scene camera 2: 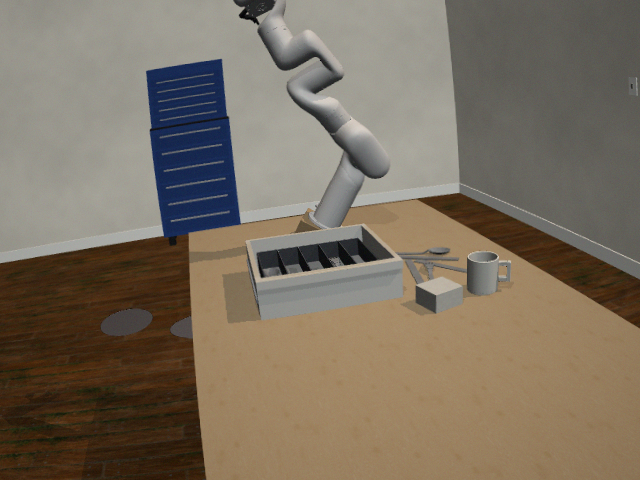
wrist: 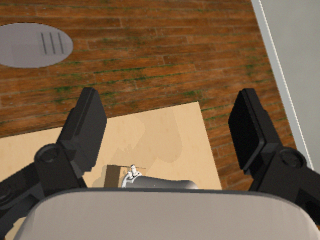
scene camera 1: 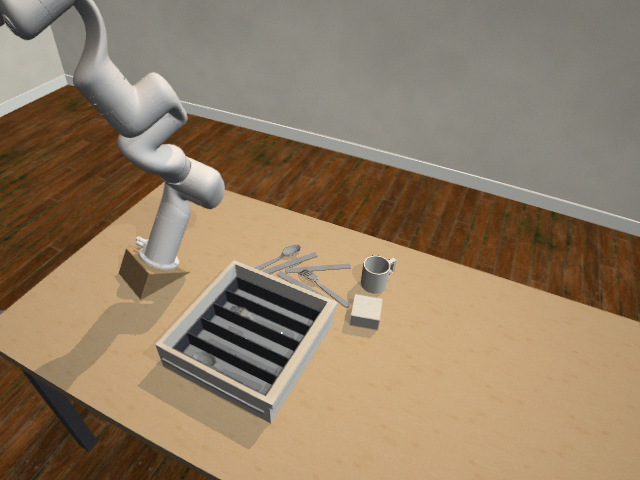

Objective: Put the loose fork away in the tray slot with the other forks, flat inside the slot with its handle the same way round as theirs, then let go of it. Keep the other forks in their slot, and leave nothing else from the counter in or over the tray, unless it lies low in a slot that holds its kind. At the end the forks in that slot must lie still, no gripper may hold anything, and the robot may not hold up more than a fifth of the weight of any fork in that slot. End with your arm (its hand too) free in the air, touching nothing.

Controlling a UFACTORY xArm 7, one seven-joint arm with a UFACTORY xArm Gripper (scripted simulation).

Labels:
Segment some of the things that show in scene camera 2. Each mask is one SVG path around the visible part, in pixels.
A pale block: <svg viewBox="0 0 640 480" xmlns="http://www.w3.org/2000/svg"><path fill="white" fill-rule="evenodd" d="M462 285L444 277L415 285L416 303L436 314L463 304Z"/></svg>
A mug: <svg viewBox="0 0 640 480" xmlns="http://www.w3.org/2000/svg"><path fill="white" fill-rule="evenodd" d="M470 253L467 256L467 290L470 293L489 295L497 291L498 281L510 282L511 261L499 260L499 256L496 253L489 251ZM499 266L507 266L507 276L498 276Z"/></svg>

